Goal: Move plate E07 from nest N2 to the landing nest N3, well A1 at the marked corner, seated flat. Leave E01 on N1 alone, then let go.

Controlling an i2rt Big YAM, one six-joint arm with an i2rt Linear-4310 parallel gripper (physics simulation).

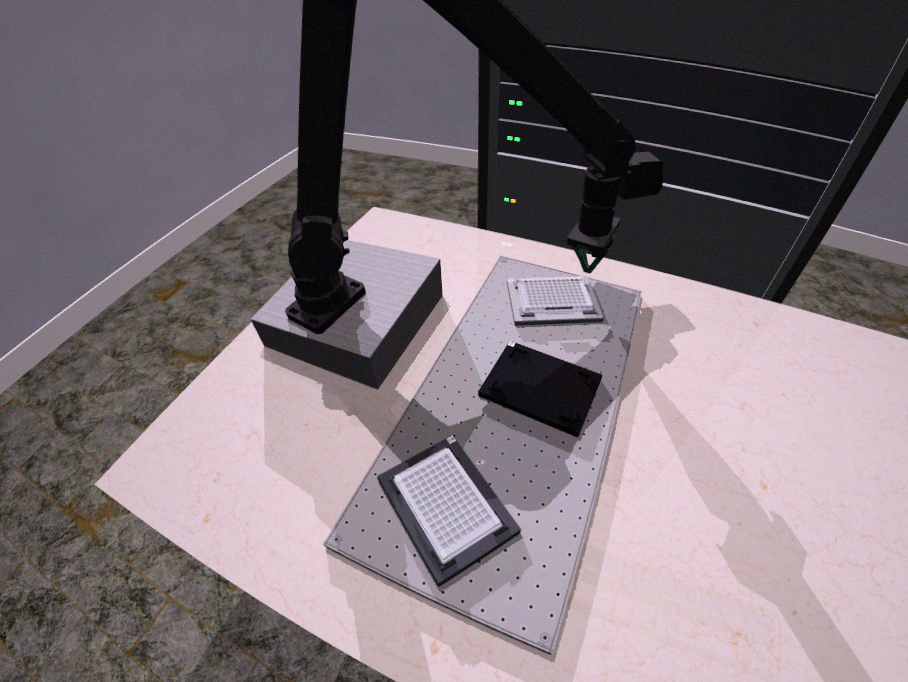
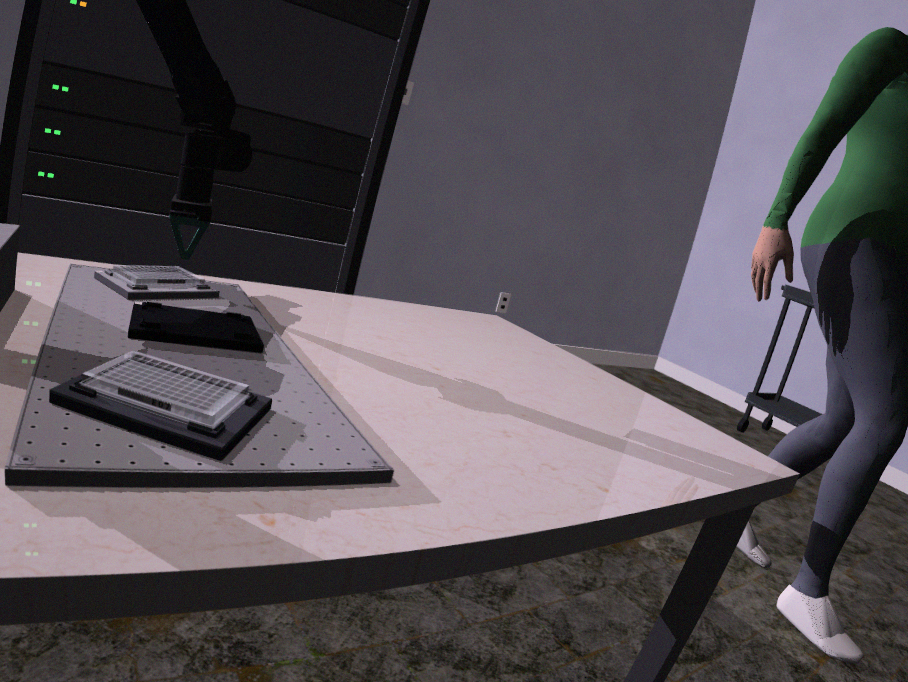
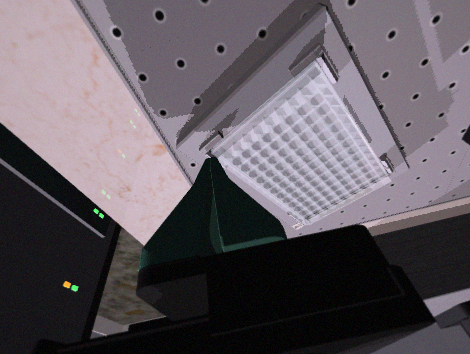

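A clear 96-well plate lies on the light grey far nest. A second plate lies on the dark grey near nest. Their labels are too small to read surely, and full seating cannot be told. The black middle nest holds no plate; a pale tag marks its corner. My gripper is shut and empty, its fingertips above the far nest's back edge, beside the far plate's corner.
The nests stand on a perforated board. The arm's base stands on a grey block left of it. A dark rack rises behind the table. A person in green and a cart are at the right.
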